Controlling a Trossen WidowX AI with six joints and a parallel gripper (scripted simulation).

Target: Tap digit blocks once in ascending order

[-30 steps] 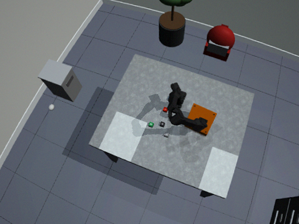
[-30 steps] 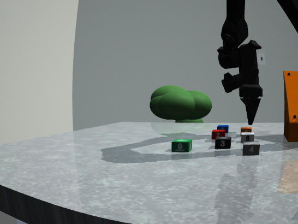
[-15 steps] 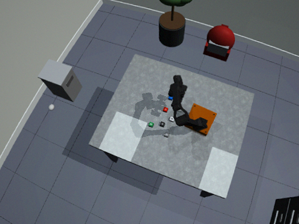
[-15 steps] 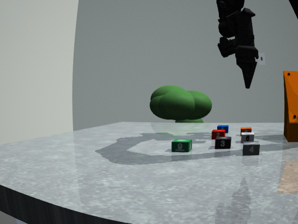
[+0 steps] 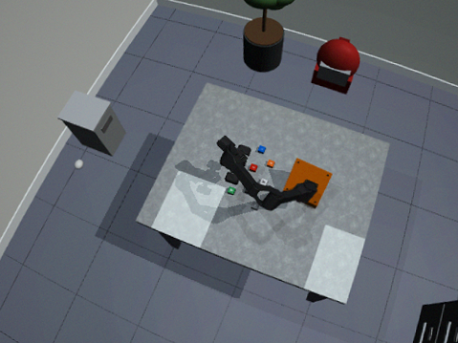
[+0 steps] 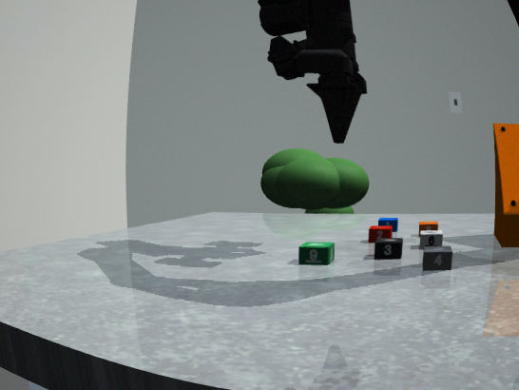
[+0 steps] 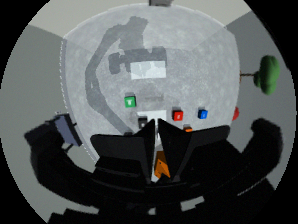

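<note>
Now: the green 9 block 10 mm ahead of my gripper tip, 70 mm to the left of it and 120 mm below it. Also, from my gripper tip: black 3 block: 70 mm behind, 30 mm to the left, 120 mm below; then red 2 block: 40 mm behind, 90 mm to the right, 120 mm below; then white 6 block: 120 mm behind, 40 mm to the right, 120 mm below.
</note>
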